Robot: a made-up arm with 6 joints. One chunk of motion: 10 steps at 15 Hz.
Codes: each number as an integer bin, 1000 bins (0 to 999) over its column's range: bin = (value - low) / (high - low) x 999, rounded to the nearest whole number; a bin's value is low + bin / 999 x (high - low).
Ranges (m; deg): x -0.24..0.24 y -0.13..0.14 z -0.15..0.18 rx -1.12..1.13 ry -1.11..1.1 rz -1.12..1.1
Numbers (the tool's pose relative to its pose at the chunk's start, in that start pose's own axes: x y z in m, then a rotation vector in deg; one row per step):
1: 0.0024 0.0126 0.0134 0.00 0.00 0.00
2: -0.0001 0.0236 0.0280 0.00 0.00 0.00
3: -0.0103 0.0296 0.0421 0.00 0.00 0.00
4: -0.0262 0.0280 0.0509 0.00 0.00 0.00
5: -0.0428 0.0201 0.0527 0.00 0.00 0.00
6: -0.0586 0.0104 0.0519 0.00 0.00 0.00
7: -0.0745 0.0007 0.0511 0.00 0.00 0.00
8: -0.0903 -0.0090 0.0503 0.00 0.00 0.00
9: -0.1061 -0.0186 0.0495 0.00 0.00 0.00
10: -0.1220 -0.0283 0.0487 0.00 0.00 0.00
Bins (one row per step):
1: 504 528 495 497 502 504
2: 499 568 539 497 502 504
3: 478 591 582 497 502 504
4: 445 585 608 497 502 504
5: 410 555 614 497 502 504
6: 378 519 611 497 502 504
7: 344 484 609 497 502 504
8: 312 448 606 497 502 504
9: 279 412 604 497 502 504
10: 246 376 602 497 502 504

